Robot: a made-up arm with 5 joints. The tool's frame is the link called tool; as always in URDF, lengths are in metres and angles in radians.
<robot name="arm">
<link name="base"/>
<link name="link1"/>
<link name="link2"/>
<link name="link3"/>
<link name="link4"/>
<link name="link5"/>
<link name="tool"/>
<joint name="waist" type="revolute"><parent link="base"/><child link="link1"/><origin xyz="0.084 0 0.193"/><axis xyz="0 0 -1"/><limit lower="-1.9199" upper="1.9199" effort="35" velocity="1.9"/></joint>
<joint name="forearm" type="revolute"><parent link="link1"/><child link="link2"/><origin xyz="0.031 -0.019 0.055"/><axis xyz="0 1 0"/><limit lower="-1.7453" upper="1.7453" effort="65" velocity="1.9"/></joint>
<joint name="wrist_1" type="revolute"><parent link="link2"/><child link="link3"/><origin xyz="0.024 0 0.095"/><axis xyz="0 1 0"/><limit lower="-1.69" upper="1.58" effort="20" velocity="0.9"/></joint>
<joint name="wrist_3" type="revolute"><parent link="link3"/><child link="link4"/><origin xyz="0.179 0 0.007"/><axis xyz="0 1 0"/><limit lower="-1.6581" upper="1.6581" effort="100" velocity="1.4"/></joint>
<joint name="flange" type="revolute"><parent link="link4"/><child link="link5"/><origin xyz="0.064 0.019 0"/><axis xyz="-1 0 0"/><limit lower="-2.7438" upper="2.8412" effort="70" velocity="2.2"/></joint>
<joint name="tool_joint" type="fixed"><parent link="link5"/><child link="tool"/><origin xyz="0 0 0" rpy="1.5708 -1.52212 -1.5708"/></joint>
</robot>
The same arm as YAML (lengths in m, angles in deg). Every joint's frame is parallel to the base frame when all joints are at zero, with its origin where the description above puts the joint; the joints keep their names.
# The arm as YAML. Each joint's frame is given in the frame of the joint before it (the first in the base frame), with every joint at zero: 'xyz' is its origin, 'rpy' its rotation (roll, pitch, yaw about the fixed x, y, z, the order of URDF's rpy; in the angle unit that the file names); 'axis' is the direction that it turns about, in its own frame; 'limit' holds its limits. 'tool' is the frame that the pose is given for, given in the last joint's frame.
units:
  length: m
  angle: deg
joints:
  - name: waist
    type: revolute
    origin:
      xyz: [0.084, 0.0, 0.193]
      rpy: [0.0, 0.0, 0.0]
    axis: [0.0, 0.0, -1.0]
    limit:
      lower: -110.0
      upper: 110.0
  - name: forearm
    type: revolute
    origin:
      xyz: [0.031, -0.019, 0.055]
      rpy: [0.0, 0.0, 0.0]
    axis: [0.0, 1.0, 0.0]
    limit:
      lower: -100.0
      upper: 100.0
  - name: wrist_1
    type: revolute
    origin:
      xyz: [0.024, 0.0, 0.095]
      rpy: [0.0, 0.0, 0.0]
    axis: [0.0, 1.0, 0.0]
    limit:
      lower: -96.83
      upper: 90.53
  - name: wrist_3
    type: revolute
    origin:
      xyz: [0.179, 0.0, 0.007]
      rpy: [0.0, 0.0, 0.0]
    axis: [0.0, 1.0, 0.0]
    limit:
      lower: -95.0
      upper: 95.0
  - name: flange
    type: revolute
    origin:
      xyz: [0.064, 0.019, 0.0]
      rpy: [0.0, 0.0, 0.0]
    axis: [-1.0, 0.0, 0.0]
    limit:
      lower: -157.21
      upper: 162.79
tool:
  origin:
    xyz: [0.0, 0.0, 0.0]
    rpy: [90.0, -87.21, -90.0]

